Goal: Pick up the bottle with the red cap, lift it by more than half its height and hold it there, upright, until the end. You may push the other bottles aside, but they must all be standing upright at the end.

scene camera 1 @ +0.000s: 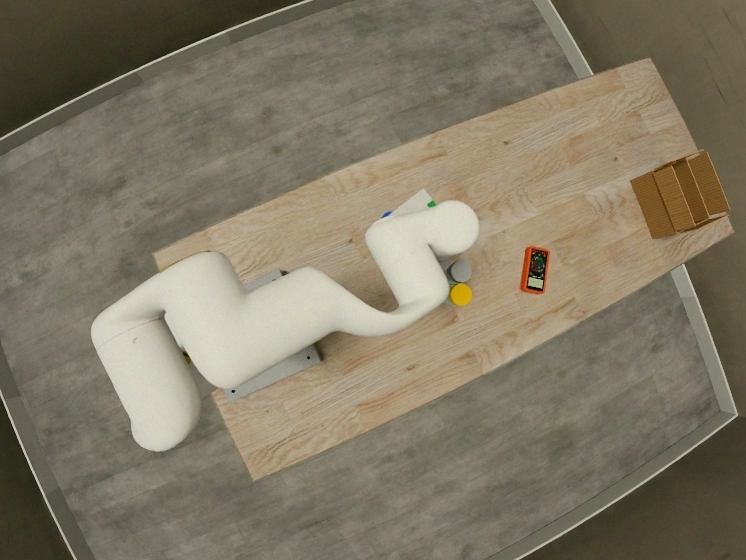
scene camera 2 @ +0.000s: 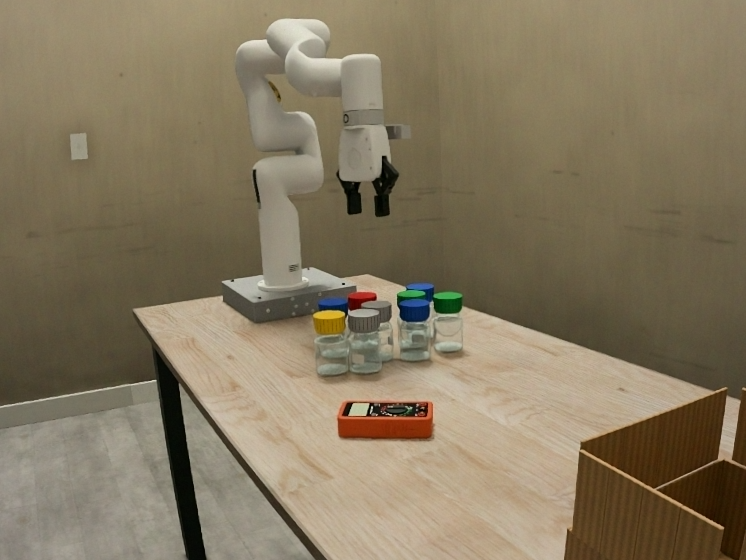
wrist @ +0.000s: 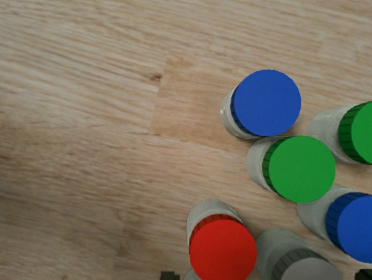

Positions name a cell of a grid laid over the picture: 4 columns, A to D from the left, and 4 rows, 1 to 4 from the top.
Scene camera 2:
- orange multimeter: B3
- yellow-capped bottle: B3
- grey-capped bottle: C3
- blue-capped bottle: C3
